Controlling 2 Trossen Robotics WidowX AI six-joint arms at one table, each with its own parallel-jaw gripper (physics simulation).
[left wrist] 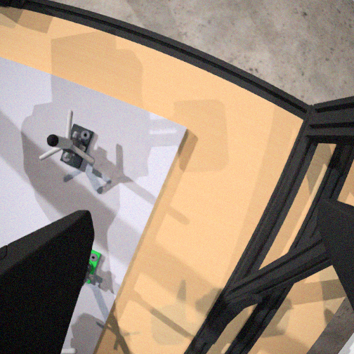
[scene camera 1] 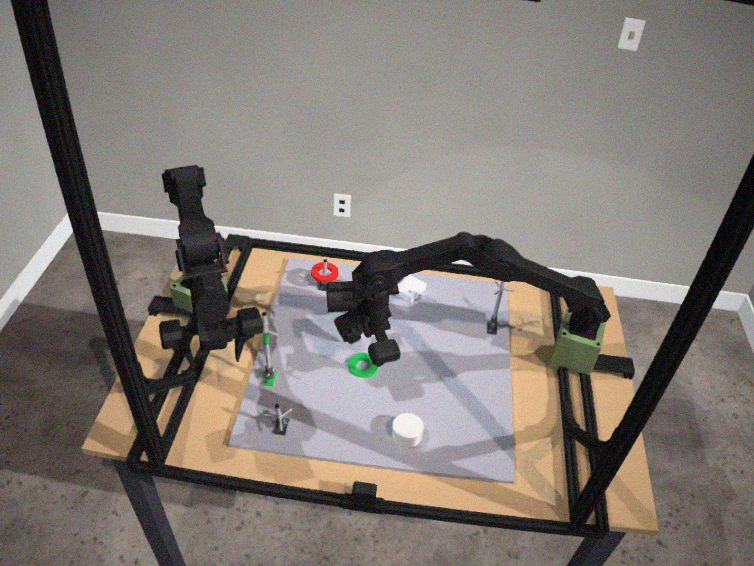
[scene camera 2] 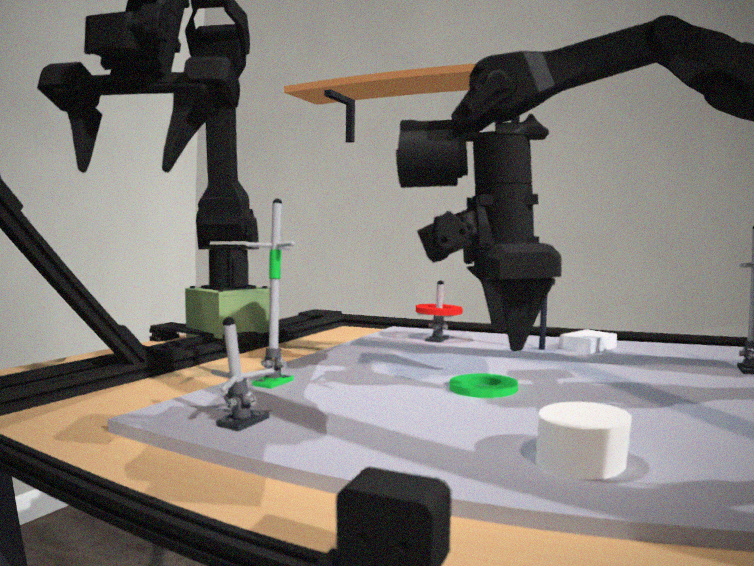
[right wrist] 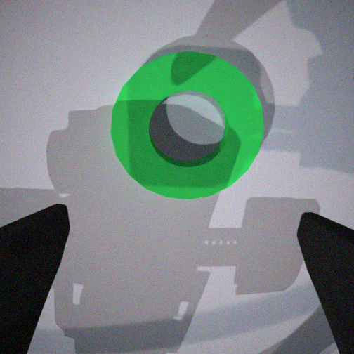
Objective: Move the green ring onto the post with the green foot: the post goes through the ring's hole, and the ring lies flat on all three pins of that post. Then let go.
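Places are measured from the left arm's base along level axes (x ahead, y left, z up), in metres.
Where they show: left gripper, fingertip midpoint: [scene camera 1: 215,364] [scene camera 2: 122,171]; right gripper, fingertip midpoint: [scene camera 2: 506,340]; left arm's base, origin of the base link: [scene camera 2: 228,288]; right arm's base, origin of the base link: [scene camera 1: 583,327].
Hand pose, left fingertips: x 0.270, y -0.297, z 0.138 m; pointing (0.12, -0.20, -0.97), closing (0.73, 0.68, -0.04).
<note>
Each offset is from my left fingertips to the top centre of the thing. "*": to the spot under its first point.
The green ring {0.187 m ahead, 0.294 m left, 0.204 m down} [scene camera 1: 352,366] [scene camera 2: 465,390] [right wrist: 130,125] lies flat on the mat. The tall post with the green foot {* 0.009 m ahead, 0.164 m left, 0.144 m down} [scene camera 1: 267,358] [scene camera 2: 274,310] stands upright near the mat's left edge, with bare thin pins high on it; its green foot [left wrist: 95,258] is partly hidden by a finger in the left wrist view. My right gripper [scene camera 2: 517,348] [right wrist: 186,222] is open and empty, pointing down above the mat, with the ring a little ahead of and below its fingers. My left gripper [scene camera 2: 124,170] [left wrist: 208,218] is open and empty, high above the table's left side.
A short post with a dark foot {* 0.105 m ahead, 0.046 m left, 0.171 m down} [scene camera 1: 279,420] [scene camera 2: 232,359] [left wrist: 69,145] stands near the front left. A red ring {0.020 m back, 0.503 m left, 0.161 m down} [scene camera 1: 315,271] [scene camera 2: 422,310] sits on a post at the back. A white cylinder {0.351 m ahead, 0.158 m left, 0.177 m down} [scene camera 1: 407,430] [scene camera 2: 582,441], a white block {0.190 m ahead, 0.584 m left, 0.193 m down} [scene camera 1: 412,286] [scene camera 2: 583,341] and another tall post {* 0.426 m ahead, 0.552 m left, 0.142 m down} [scene camera 1: 496,308] stand on the mat.
</note>
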